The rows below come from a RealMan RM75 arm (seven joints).
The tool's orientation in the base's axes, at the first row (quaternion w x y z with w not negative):
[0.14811 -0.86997 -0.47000 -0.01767]
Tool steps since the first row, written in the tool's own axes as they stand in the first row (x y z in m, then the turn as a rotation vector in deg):
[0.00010 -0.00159 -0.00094 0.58 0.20 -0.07]
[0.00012 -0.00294 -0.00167 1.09 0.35 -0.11]
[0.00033 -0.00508 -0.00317 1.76 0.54 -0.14]
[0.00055 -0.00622 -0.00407 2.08 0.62 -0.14]
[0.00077 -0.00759 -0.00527 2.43 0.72 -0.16]
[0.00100 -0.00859 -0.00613 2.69 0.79 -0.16]
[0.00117 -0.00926 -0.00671 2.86 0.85 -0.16]
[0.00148 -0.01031 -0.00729 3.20 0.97 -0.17]
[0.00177 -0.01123 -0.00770 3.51 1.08 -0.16]
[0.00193 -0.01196 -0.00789 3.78 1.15 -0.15]
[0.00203 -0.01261 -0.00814 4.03 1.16 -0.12]
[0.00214 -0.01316 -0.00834 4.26 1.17 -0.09]
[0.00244 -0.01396 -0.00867 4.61 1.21 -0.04]
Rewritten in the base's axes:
[-0.00115 0.00064 0.00130 0.50 0.35 0.12]
[-0.00217 0.00115 0.00232 0.91 0.68 0.21]
[-0.00365 0.00201 0.00431 1.44 1.11 0.30]
[-0.00437 0.00253 0.00548 1.69 1.33 0.34]
[-0.00525 0.00308 0.00700 1.96 1.56 0.39]
[-0.00585 0.00355 0.00810 2.17 1.74 0.42]
[-0.00624 0.00387 0.00884 2.31 1.84 0.43]
[-0.00687 0.00451 0.00970 2.60 2.05 0.47]
[-0.00742 0.00510 0.01037 2.86 2.25 0.49]
[-0.00791 0.00556 0.01075 3.07 2.44 0.51]
[-0.00836 0.00590 0.01116 3.21 2.65 0.52]
[-0.00873 0.00622 0.01151 3.35 2.83 0.53]
[-0.00919 0.00678 0.01206 3.57 3.11 0.53]

